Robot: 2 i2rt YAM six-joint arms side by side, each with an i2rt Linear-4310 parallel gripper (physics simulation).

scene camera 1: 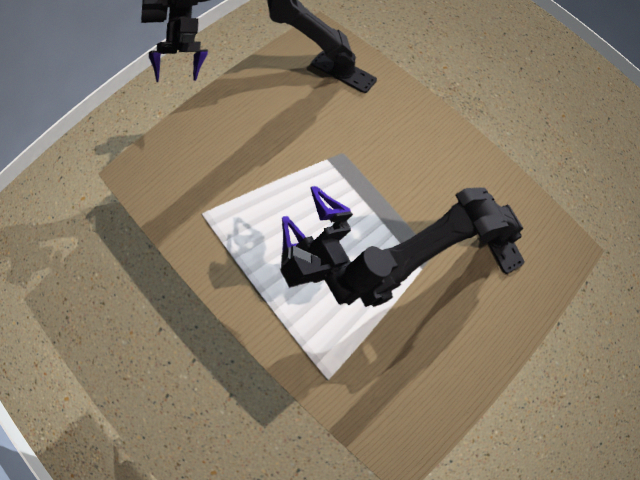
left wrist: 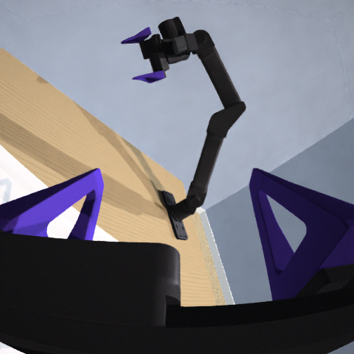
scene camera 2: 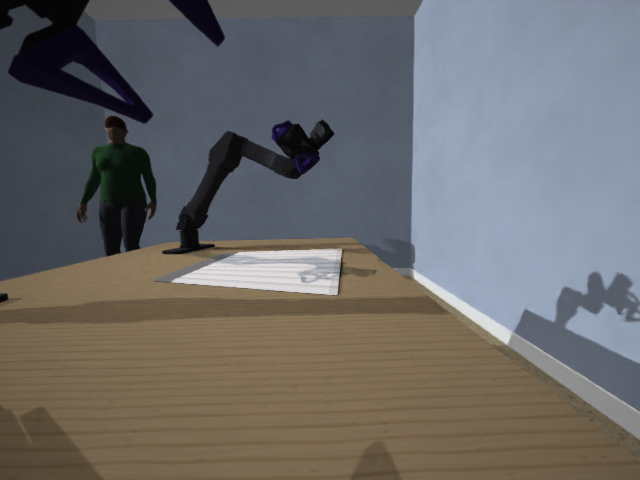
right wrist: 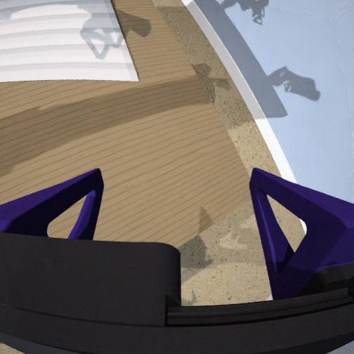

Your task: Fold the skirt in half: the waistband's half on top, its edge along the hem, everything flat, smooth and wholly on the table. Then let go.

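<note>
The white pleated skirt [scene camera 1: 273, 196] [scene camera 2: 248, 268] [left wrist: 10, 172] [right wrist: 40, 45] lies flat and unfolded on the table [scene camera 1: 439, 139] [scene camera 2: 310, 387] [right wrist: 165, 165]. Its grey waistband [scene camera 1: 369, 188] [scene camera 2: 186, 271] runs along the upper-right edge in scene camera 1; the wider hem is at the lower left. My left gripper [scene camera 1: 299, 204] [scene camera 2: 291, 147] [left wrist: 176, 176] is open and empty, high above the skirt; its arm hides part of the skirt. My right gripper [scene camera 1: 176, 80] [scene camera 2: 183, 81] [left wrist: 127, 59] [right wrist: 176, 176] is open and empty, raised away from the skirt, at the upper left in scene camera 1.
The left arm's base [scene camera 1: 509, 258] stands near the table's right corner in scene camera 1. The right arm's base [scene camera 1: 356, 77] stands near the top corner. A person in a green top [scene camera 2: 121, 175] stands beyond the table in scene camera 2. Arm shadows cross the skirt and table.
</note>
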